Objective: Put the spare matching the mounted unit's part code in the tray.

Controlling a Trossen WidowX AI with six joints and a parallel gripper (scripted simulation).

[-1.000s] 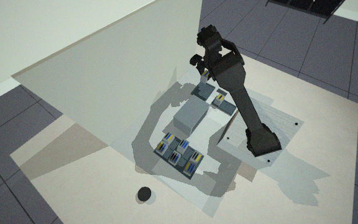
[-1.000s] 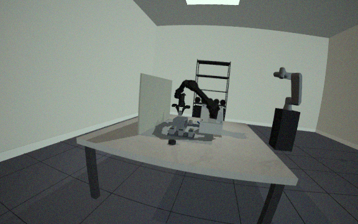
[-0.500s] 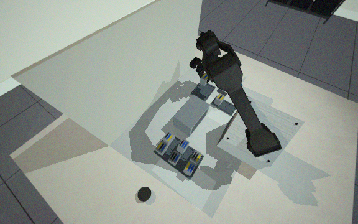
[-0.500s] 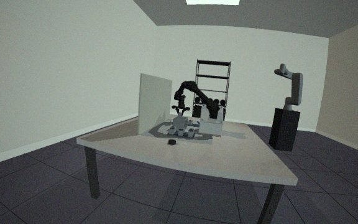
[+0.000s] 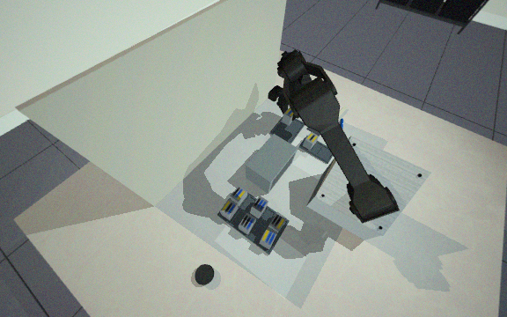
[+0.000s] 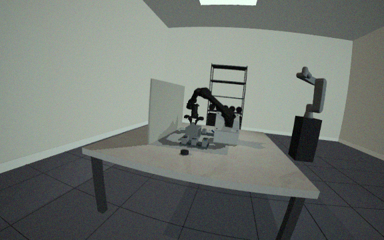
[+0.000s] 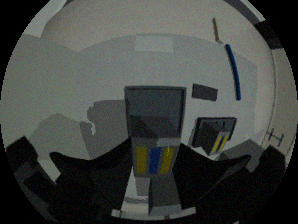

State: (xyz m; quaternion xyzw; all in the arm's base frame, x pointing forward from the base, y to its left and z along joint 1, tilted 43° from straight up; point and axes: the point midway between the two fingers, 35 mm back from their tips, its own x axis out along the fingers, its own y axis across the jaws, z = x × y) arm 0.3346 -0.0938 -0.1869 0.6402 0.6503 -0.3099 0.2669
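My gripper tip is now 1 cm past the dark flat tray and 6 cm above it. From my gripper tip the other things lie so: grey holder: 15 cm behind, 3 cm to the left, 5 cm below; grey spare: 2 cm above; striped spare: 12 cm behind, 3 cm to the left, 2 cm below.
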